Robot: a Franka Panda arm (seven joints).
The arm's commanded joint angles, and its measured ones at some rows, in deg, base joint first. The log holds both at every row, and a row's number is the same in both.
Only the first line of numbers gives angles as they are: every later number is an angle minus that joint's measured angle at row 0.
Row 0, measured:
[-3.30 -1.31 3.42 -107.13 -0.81 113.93 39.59]
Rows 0 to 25, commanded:
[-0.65 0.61 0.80 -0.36 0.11 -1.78 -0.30]
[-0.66 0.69 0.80 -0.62 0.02 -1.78 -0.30]
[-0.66 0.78 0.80 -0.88 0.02 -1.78 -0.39]
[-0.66 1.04 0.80 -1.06 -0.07 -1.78 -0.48]
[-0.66 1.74 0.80 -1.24 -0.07 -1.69 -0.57]
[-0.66 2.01 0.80 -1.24 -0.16 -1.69 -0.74]
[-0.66 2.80 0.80 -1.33 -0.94 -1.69 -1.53]
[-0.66 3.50 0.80 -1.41 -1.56 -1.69 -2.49]
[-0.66 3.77 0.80 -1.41 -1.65 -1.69 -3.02]
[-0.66 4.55 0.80 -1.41 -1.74 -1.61 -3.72]
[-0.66 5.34 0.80 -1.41 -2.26 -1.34 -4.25]
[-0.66 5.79 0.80 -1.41 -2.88 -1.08 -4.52]
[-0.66 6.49 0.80 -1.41 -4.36 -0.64 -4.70]
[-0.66 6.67 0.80 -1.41 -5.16 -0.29 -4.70]
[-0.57 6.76 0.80 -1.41 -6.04 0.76 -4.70]
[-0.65 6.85 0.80 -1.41 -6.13 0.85 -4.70]
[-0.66 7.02 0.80 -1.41 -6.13 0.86 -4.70]
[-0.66 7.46 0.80 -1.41 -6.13 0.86 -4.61]
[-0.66 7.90 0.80 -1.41 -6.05 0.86 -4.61]
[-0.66 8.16 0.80 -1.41 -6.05 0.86 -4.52]
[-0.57 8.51 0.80 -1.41 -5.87 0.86 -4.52]
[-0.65 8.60 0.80 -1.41 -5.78 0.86 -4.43]
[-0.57 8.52 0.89 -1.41 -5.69 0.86 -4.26]
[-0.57 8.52 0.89 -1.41 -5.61 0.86 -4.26]
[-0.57 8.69 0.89 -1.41 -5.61 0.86 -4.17]
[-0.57 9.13 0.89 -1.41 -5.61 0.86 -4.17]
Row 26, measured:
[-0.01 8.62 0.07 -1.66 -5.28 0.46 -3.97]
